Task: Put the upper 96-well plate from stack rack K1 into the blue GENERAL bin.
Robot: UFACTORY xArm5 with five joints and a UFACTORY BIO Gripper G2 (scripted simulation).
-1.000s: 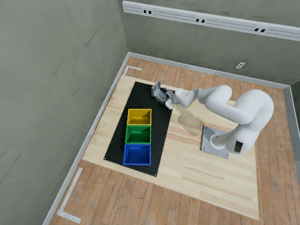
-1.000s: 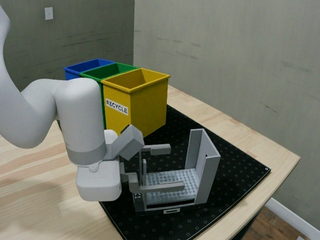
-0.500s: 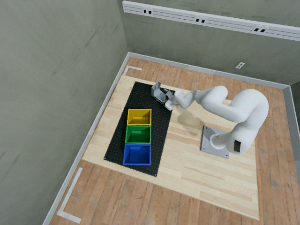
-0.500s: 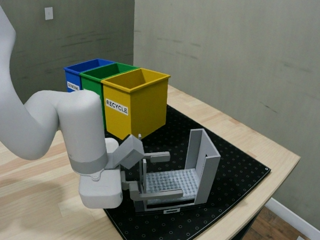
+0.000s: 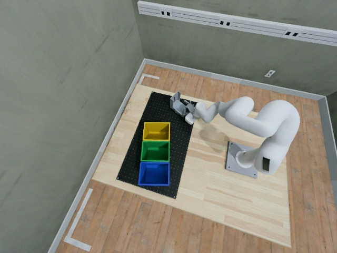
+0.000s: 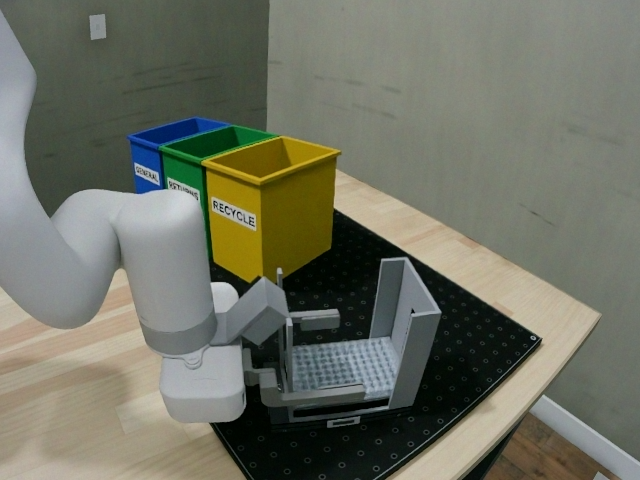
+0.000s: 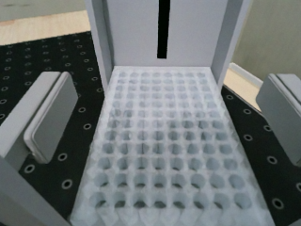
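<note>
Now: the clear 96-well plate 20 mm ahead of my hand, 10 mm to the right of it and 30 mm below it. Also, from my hand: green returns bin (60 mm ahead, 430 mm to the left, 20 mm above); then yellow recycle bin (100 mm ahead, 300 mm to the left, 20 mm above); then black plate (20 mm ahead, 10 mm to the right, 40 mm below).
</note>
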